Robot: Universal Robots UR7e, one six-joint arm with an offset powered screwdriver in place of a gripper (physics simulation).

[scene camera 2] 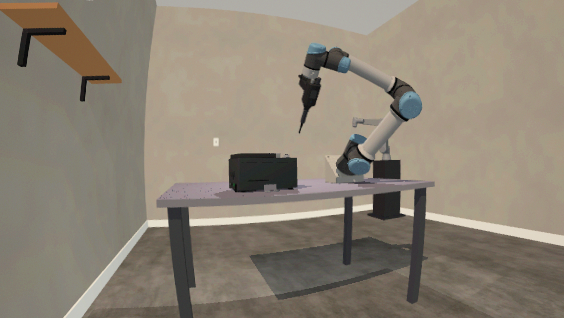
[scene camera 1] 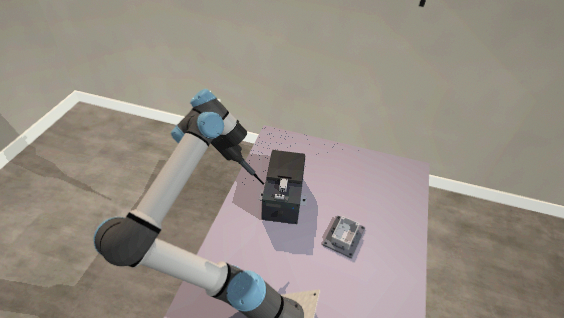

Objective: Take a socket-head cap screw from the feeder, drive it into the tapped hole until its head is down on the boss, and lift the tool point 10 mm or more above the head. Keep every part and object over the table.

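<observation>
My screwdriver (scene camera 1: 263,183) (scene camera 2: 300,132) hangs tilted in the air. In the scene camera 2 view its tip is well above the table and higher than the feeder top. The black screw feeder (scene camera 1: 287,163) (scene camera 2: 262,174) stands on the table, with a small light-coloured pick-up part (scene camera 1: 283,184) on its top. Whether a screw sits on the tip is too small to tell. A grey square part (scene camera 1: 343,237) with a raised open box and a wider base lies on the table, apart from the feeder. Its tapped hole and boss cannot be made out.
The pinkish table (scene camera 1: 390,200) (scene camera 2: 210,196) carries the robot's base on a light mounting plate (scene camera 1: 309,299). Small dark specks lie around the table's far left corner in the scene camera 1 view. An orange shelf (scene camera 2: 65,42) is on the wall. A black pedestal (scene camera 2: 386,187) stands behind the table.
</observation>
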